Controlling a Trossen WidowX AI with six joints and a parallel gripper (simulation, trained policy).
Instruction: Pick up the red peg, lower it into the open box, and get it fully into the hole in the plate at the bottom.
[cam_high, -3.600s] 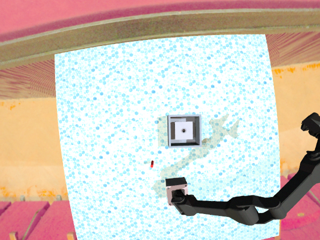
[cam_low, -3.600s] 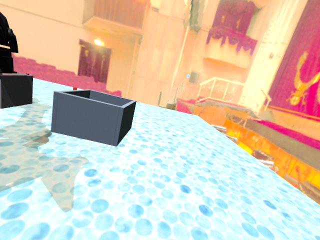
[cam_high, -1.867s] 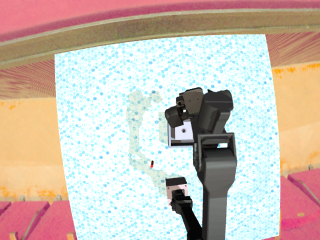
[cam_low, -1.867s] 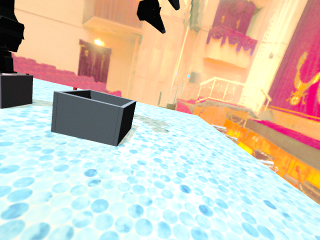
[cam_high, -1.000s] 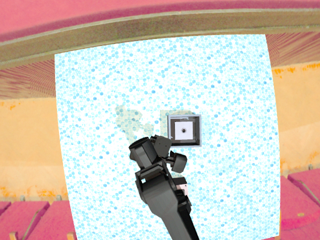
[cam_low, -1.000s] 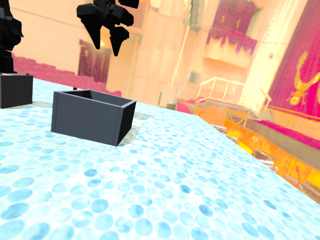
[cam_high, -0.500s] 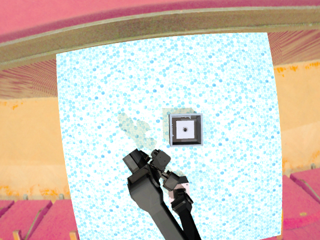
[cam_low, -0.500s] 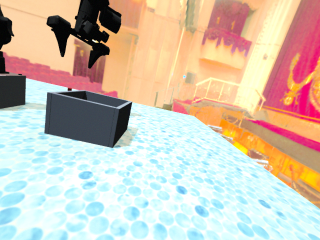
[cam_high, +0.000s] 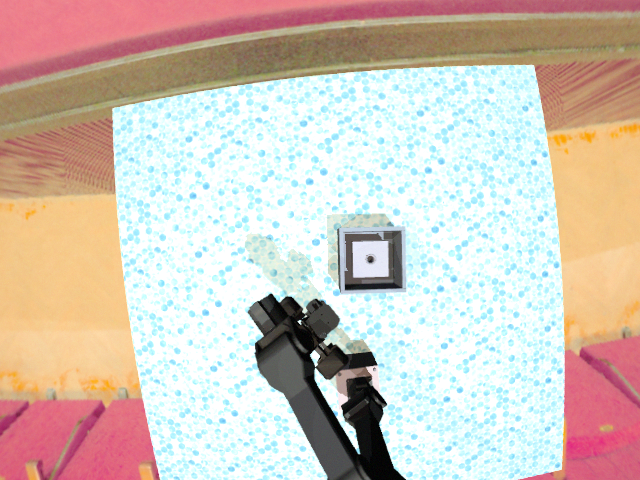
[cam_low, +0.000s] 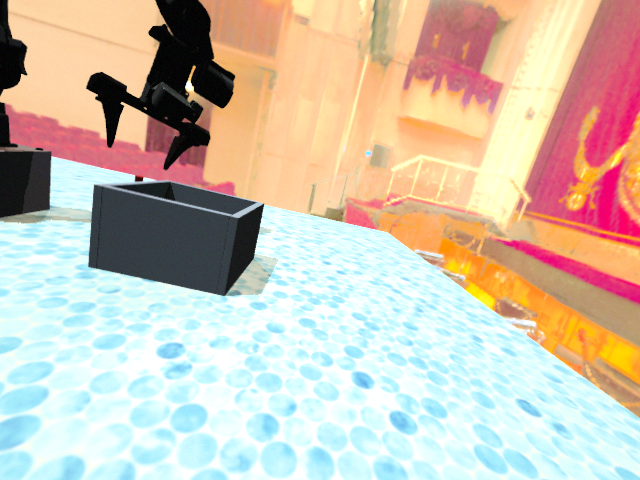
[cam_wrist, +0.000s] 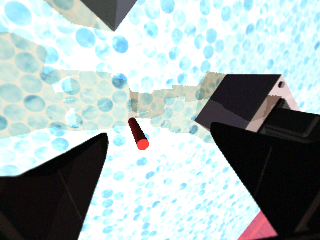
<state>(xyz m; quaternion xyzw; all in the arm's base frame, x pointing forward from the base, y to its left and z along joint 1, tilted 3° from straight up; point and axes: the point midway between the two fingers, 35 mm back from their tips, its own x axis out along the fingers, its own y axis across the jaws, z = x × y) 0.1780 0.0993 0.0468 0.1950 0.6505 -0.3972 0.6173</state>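
My gripper tip is now 1 cm past the red peg, 3 cm to the right of it and 7 cm above it. The rest, counted from my gripper tip: dark grey box 15 cm ahead, 15 cm to the right, 9 cm below.
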